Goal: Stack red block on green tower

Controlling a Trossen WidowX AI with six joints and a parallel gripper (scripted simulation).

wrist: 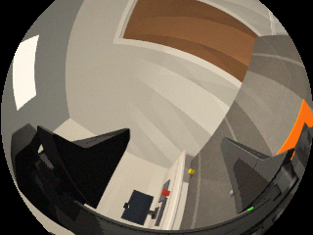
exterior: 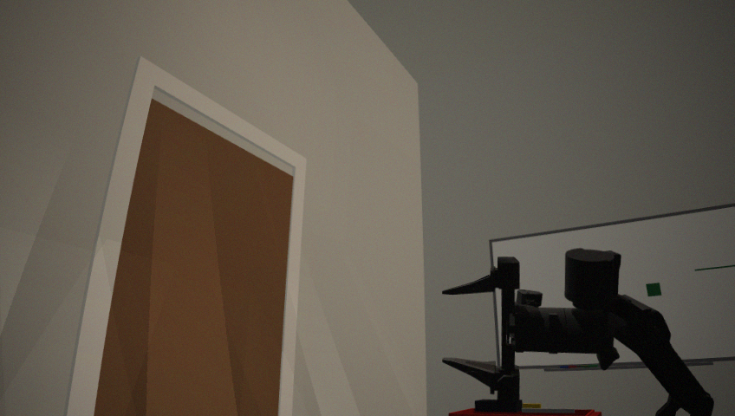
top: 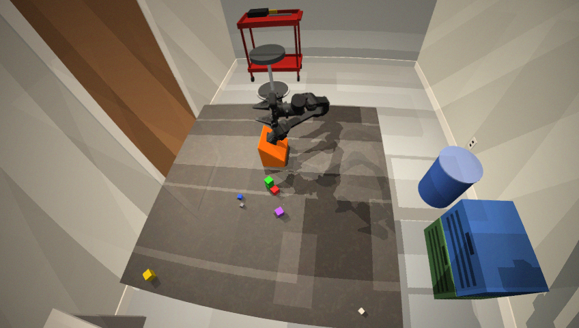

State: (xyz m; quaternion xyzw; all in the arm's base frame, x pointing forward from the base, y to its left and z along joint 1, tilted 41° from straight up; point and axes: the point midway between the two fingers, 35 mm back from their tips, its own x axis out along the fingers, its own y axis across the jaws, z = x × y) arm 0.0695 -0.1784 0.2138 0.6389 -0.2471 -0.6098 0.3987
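My gripper tip is now 170 mm short of the red block, 50 mm to the right of it and 380 mm above it. The rest, counted from my gripper tip: yellow block 620 mm ahead, 540 mm to the right, 380 mm below; small blue block 200 mm ahead, 140 mm to the right, 390 mm below; purple block 290 mm ahead, 80 mm to the left, 380 mm below.
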